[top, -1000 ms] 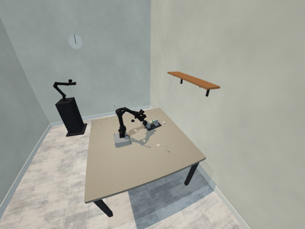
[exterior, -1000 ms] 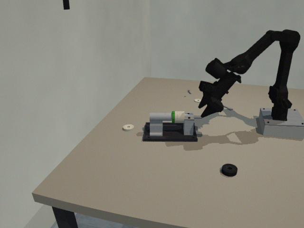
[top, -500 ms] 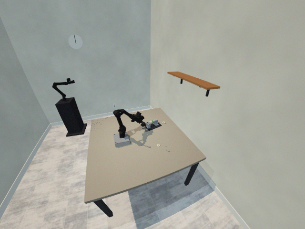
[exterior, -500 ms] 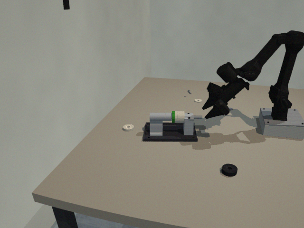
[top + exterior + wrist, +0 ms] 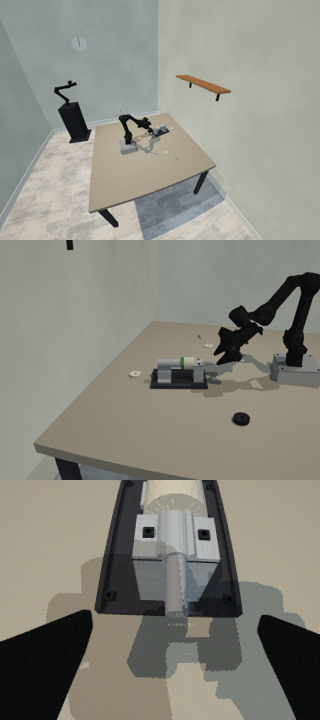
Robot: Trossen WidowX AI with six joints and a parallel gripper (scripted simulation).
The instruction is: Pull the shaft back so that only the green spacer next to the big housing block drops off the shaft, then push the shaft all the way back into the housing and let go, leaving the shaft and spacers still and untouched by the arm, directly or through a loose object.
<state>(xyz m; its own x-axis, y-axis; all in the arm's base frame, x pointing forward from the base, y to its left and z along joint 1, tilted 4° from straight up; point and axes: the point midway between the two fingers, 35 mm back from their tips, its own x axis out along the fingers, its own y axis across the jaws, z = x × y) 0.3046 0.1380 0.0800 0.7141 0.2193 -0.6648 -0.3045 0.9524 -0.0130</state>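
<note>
Right now my hand is 110 mm short of the grey shaft, 30 mm to the right of it and 40 mm above it. The rest, counted from my hand: green spacer 150 mm ahead, 50 mm to the left, 40 mm below; then black ring 120 mm behind, 260 mm to the left, 110 mm below; then wrench 30 mm behind, 330 mm to the right, 120 mm below.
</note>
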